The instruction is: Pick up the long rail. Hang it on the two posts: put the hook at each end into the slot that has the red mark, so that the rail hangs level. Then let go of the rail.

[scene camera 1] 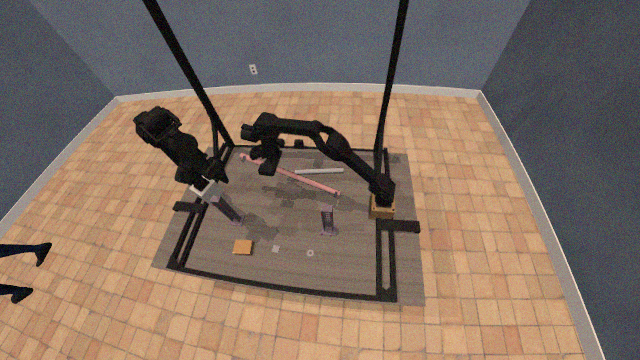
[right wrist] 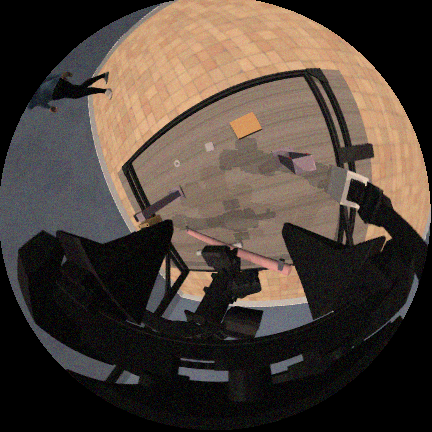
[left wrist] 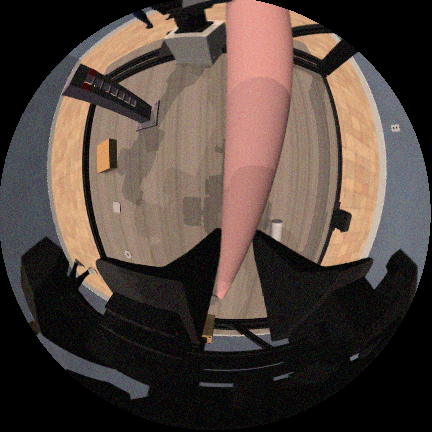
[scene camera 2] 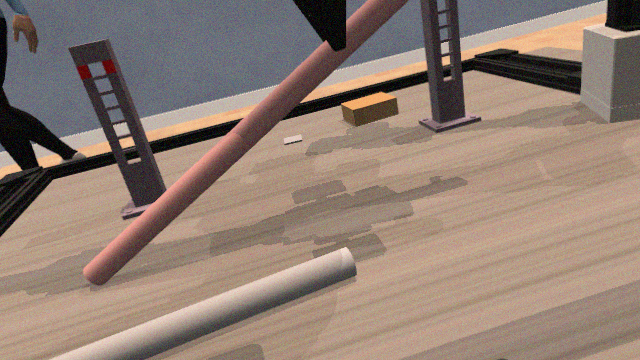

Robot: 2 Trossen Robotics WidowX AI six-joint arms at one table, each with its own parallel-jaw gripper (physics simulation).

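Frame: origin at the left arm's base, x ahead, y left, z up, level; metres.
Seen in the pictures: left gripper, fingertip midpoint: (scene camera 1: 275, 168) (right wrist: 237, 251) (left wrist: 236, 234) (scene camera 2: 336, 48); right gripper, fingertip midpoint: (scene camera 1: 221, 179) (right wrist: 229, 227); left arm's base, origin of the base link: (scene camera 1: 383, 200); right arm's base, origin of the base link: (scene camera 1: 201, 184) (right wrist: 355, 190).
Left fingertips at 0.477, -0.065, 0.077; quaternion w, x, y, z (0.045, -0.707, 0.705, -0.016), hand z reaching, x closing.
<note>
Offsets run from my left fingertips to a thing's top centre, as dx, dy, dz. "spot": to the spot under its first point.
The long pink rail (scene camera 1: 310, 182) (scene camera 2: 200, 170) (left wrist: 257, 125) (right wrist: 262, 260) is above the table, between the fingers of my left gripper (left wrist: 236, 234), which is shut on it. It runs slantwise behind the posts in scene camera 1. My right gripper (right wrist: 229, 227) is open and empty, high at the left of scene camera 1, apart from the rail. One post @(+0.189, +0.200, +0.045) (scene camera 1: 225, 207) (scene camera 2: 447, 100) (left wrist: 142, 112) (right wrist: 302, 164) stands near the right arm's base. The other post @(-0.253, +0.183, +0.045) (scene camera 1: 327, 229) (scene camera 2: 142, 185) (right wrist: 160, 205) shows red marks at its top slot in scene camera 2.
A white rod @(-0.165, -0.118, -0.146) (scene camera 1: 320, 171) (scene camera 2: 225, 310) (left wrist: 276, 229) lies behind the rail in scene camera 1. An orange block @(+0.104, +0.326, -0.141) (scene camera 1: 243, 247) (scene camera 2: 370, 107) (left wrist: 106, 156) (right wrist: 246, 125) and a small white square @(spot: -0.041, +0.303, -0.168) (scene camera 1: 276, 248) (scene camera 2: 293, 139) (left wrist: 117, 207) (right wrist: 209, 146) lie in front of the posts. A black frame surrounds the table.
</note>
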